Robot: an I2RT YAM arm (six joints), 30 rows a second.
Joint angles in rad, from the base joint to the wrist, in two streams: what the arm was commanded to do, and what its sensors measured. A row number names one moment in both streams.
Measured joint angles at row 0: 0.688, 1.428, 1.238, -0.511, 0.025, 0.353
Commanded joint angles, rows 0 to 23: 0.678, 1.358, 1.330, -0.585, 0.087, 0.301; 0.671, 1.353, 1.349, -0.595, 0.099, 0.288; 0.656, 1.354, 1.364, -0.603, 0.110, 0.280; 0.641, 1.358, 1.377, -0.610, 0.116, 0.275; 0.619, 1.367, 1.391, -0.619, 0.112, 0.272; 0.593, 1.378, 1.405, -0.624, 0.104, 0.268; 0.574, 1.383, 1.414, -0.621, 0.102, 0.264; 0.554, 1.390, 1.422, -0.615, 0.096, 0.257; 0.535, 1.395, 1.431, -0.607, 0.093, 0.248; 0.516, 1.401, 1.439, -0.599, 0.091, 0.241; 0.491, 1.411, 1.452, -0.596, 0.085, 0.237; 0.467, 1.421, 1.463, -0.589, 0.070, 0.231; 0.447, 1.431, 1.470, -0.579, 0.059, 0.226; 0.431, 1.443, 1.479, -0.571, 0.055, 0.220; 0.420, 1.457, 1.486, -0.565, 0.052, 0.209; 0.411, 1.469, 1.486, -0.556, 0.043, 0.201; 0.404, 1.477, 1.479, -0.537, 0.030, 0.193; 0.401, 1.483, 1.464, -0.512, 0.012, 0.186; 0.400, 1.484, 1.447, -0.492, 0.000, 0.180; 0.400, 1.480, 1.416, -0.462, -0.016, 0.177; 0.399, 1.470, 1.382, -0.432, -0.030, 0.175; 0.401, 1.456, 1.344, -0.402, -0.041, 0.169; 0.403, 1.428, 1.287, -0.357, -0.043, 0.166; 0.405, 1.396, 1.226, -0.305, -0.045, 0.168
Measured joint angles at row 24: 0.420, 1.467, 1.331, -0.428, -0.055, 0.197
